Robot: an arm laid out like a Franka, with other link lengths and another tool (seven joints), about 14 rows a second.
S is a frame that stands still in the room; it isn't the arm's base.
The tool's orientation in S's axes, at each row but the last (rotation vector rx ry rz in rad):
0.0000 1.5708 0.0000
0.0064 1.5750 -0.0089
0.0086 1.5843 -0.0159
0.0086 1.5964 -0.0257
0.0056 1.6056 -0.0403
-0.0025 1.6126 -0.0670
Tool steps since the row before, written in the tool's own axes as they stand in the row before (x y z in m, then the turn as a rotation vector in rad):
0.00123 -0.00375 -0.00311 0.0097 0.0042 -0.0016
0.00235 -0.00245 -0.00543 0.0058 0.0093 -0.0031
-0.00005 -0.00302 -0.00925 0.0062 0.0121 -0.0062
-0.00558 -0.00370 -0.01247 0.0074 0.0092 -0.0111
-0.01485 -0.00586 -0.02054 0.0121 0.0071 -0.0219
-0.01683 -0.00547 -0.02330 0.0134 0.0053 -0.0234
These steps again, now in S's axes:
-0.00311 -0.00375 -0.00123 -0.0016 0.0042 -0.0097
-0.00546 -0.00240 -0.00232 -0.0030 0.0093 -0.0058
-0.00929 -0.00288 0.00019 -0.0061 0.0122 -0.0062
-0.01240 -0.00337 0.00594 -0.0111 0.0094 -0.0072
-0.02016 -0.00493 0.01568 -0.0221 0.0075 -0.0115
-0.02275 -0.00376 0.01801 -0.0237 0.0057 -0.0126

